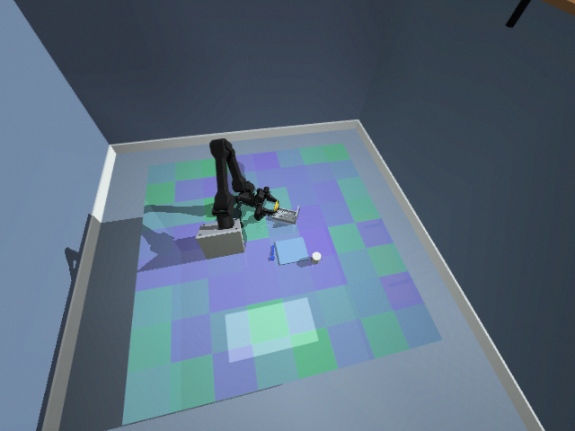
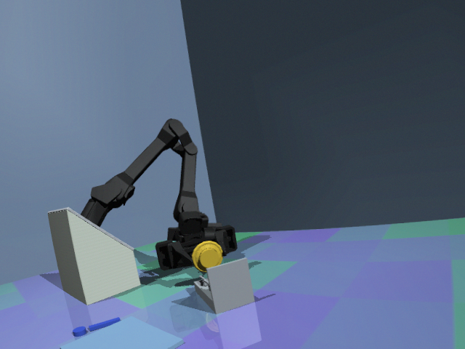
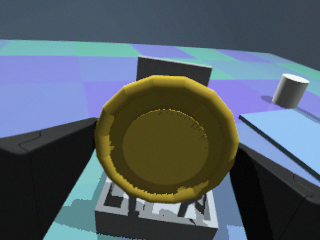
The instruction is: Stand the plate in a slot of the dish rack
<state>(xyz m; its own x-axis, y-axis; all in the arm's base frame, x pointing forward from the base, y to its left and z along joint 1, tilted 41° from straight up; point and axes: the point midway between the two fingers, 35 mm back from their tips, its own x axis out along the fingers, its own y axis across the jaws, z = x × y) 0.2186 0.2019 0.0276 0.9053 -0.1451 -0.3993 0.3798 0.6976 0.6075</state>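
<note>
The grey dish rack is 40 mm below my gripper tip, 40 mm ahead of it and 20 mm to the right of it. The rest, counted from my gripper tip: small white cup 300 mm to the right, 160 mm ahead, 40 mm below; yellow plate 10 mm behind; blue spoon 240 mm to the right, 60 mm below, 50 mm behind.
</note>
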